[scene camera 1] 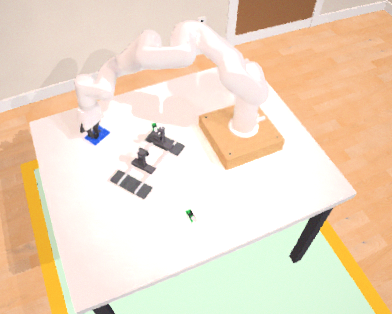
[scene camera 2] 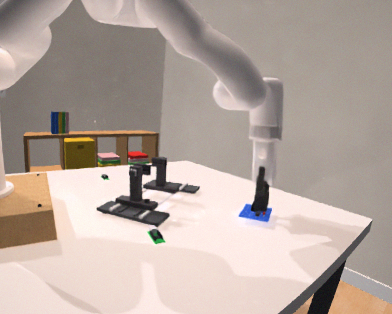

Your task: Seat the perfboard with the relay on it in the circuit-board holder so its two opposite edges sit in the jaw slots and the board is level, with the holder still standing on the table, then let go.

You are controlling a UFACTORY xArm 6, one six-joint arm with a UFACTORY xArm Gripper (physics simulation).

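Where they show: gripper, fingertip midpoint: (scene camera 1: 93, 134) (scene camera 2: 261, 208); arm's base at its link origin: (scene camera 1: 243, 127).
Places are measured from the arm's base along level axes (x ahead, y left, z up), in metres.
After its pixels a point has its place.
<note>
The blue perfboard (scene camera 1: 102, 133) @(x 0.539, y -0.261, z -0.046 m) (scene camera 2: 246, 213) @(x 0.534, y -0.254, z -0.045 m) lies roughly level, apart from the holder, at the left in scene camera 1 and at the right in scene camera 2. It is on or very near the table top; a small gap cannot be ruled out. My gripper (scene camera 1: 93, 135) @(x 0.577, y -0.265, z -0.039 m) (scene camera 2: 259, 212) @(x 0.577, y -0.265, z -0.039 m) points down and is shut on the relay on the board; the black fingers mostly hide the relay. The black circuit-board holder (scene camera 1: 131, 184) @(x 0.514, y 0.038, z -0.048 m) (scene camera 2: 132, 212) @(x 0.312, y -0.111, z -0.048 m) stands on the table, its two upright jaws facing each other across pale rods. No board sits between the jaws.
A small green board (scene camera 1: 154, 126) @(x 0.317, y -0.215, z -0.062 m) (scene camera 2: 156, 236) @(x 0.316, y -0.214, z -0.061 m) lies close beside the holder. Another green board (scene camera 1: 190, 215) @(x 0.363, y 0.250, z -0.062 m) (scene camera 2: 105, 177) @(x 0.362, y 0.246, z -0.060 m) lies farther off. The wooden base block (scene camera 1: 255, 151) @(x 0.019, y 0.130, z -0.005 m) (scene camera 2: 26, 227) @(x 0.086, y -0.139, z -0.030 m) carries the arm. The table edge (scene camera 2: 325, 257) @(x 0.525, y -0.464, z -0.064 m) is beyond the perfboard.
</note>
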